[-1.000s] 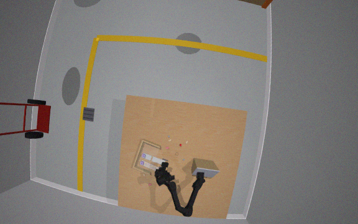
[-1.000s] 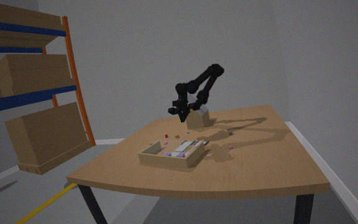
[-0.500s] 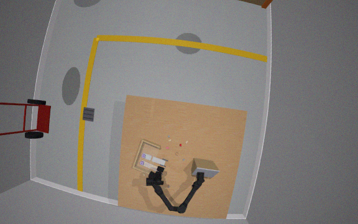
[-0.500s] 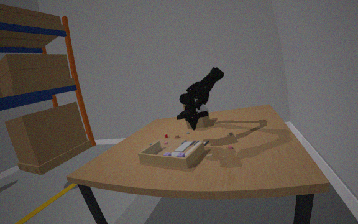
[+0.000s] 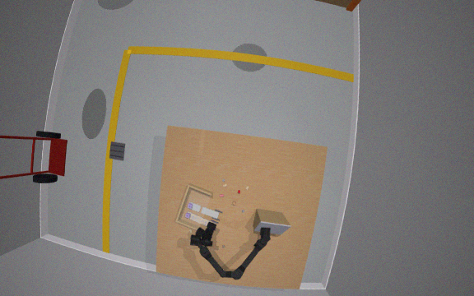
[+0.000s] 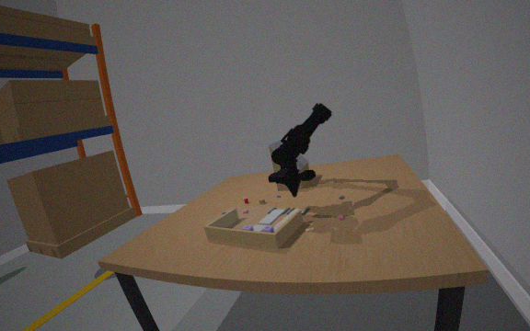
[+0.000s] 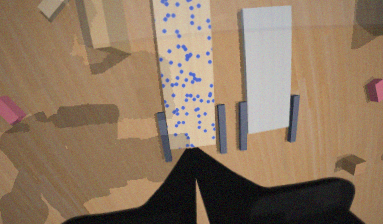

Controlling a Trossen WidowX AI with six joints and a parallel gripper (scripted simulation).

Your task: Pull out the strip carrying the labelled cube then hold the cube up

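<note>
The pale grey strip is 10 mm ahead of my gripper tip, 110 mm to the right of it and 70 mm below it. The rest, counted from my gripper tip: red block: 220 mm behind, 290 mm to the right, 60 mm below.
</note>
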